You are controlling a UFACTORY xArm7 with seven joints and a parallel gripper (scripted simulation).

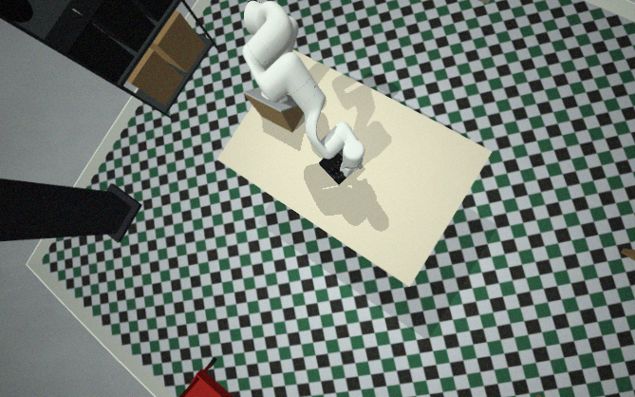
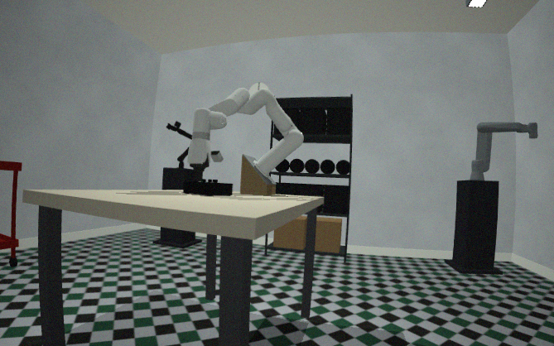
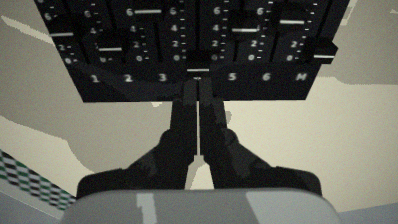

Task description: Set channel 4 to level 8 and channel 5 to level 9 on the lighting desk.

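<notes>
Now: the channel 4 fader cap 2 cm behind my hand, 1 cm to the left of it and 1 cm below it. Also, from my hand: channel 1 cap 7 cm behind, 5 cm to the right, 1 cm below; channel 5 fader cap 4 cm behind, 3 cm to the left, 1 cm below; channel 3 fader cap 6 cm behind, 1 cm below.
</notes>
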